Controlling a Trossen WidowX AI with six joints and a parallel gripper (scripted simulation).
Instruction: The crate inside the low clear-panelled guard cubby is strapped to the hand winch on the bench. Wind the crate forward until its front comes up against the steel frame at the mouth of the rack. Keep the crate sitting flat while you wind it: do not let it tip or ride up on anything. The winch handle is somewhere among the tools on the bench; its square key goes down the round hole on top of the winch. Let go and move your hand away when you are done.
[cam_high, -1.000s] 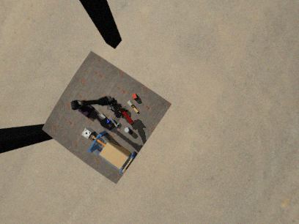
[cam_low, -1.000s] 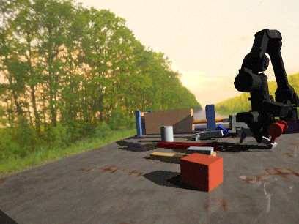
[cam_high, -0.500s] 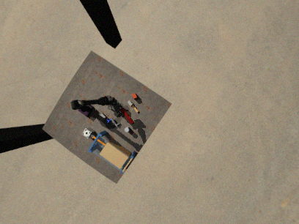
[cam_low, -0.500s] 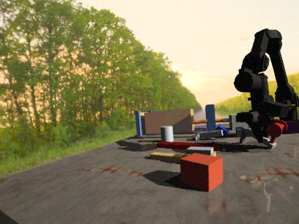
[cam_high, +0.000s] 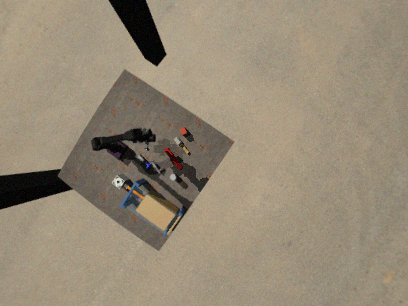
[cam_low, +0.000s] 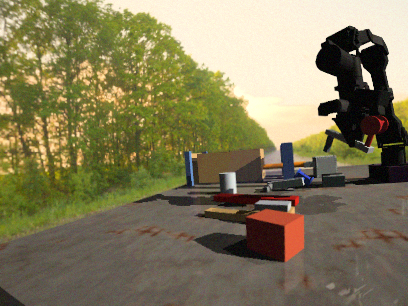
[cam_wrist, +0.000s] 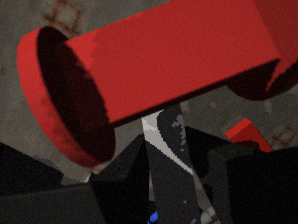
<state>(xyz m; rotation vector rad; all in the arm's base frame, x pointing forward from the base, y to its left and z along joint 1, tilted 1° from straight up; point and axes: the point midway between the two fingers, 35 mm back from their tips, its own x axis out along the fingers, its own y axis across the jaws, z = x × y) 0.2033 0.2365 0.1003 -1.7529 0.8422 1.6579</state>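
Now: the red knob 3 cm behind my gripper tip, 3 cm to the left of it and 3 cm above it. From my gripper tip the other things lie so: winch handle with red grip 2 cm above; blue piece 11 cm ahead, 19 cm to the right, 9 cm below; dark block 1 cm ahead, 21 cm to the right, 10 cm below.
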